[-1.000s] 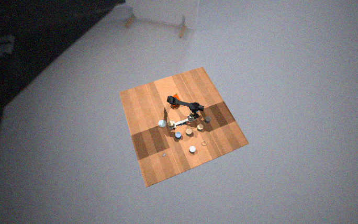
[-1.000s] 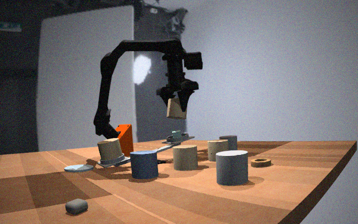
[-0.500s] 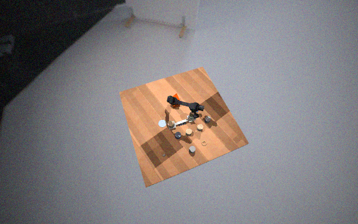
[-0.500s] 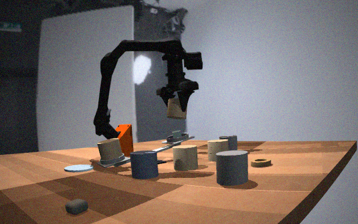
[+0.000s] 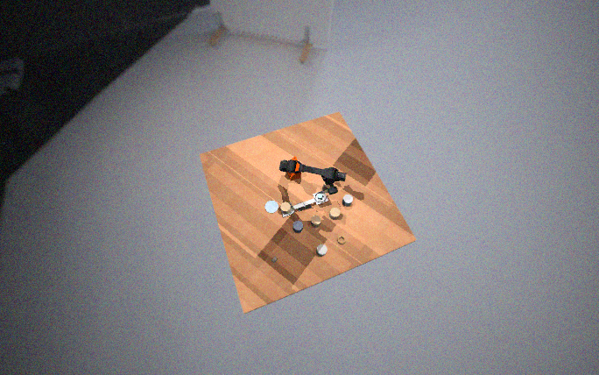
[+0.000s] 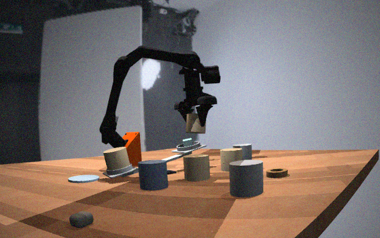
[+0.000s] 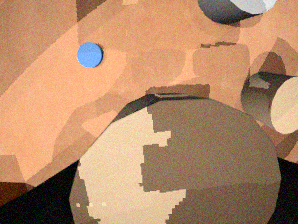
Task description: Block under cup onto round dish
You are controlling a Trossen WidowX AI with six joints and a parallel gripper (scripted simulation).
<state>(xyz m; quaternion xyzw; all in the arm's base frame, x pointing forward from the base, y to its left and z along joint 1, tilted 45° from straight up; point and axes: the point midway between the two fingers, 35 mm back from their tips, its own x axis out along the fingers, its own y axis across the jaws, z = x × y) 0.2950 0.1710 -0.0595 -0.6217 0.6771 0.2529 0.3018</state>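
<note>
Now: the teal block 7 cm to the right of my gripper tip, 6 cm below it and 2 cm ahead of it. The rest, counted from my gripper tip: round dish (41 cm to the right, 14 cm below, 8 cm behind); blue cup (29 cm to the right, 14 cm ahead, 11 cm below); ring (36 cm ahead, 13 cm below, 6 cm to the right).
</note>
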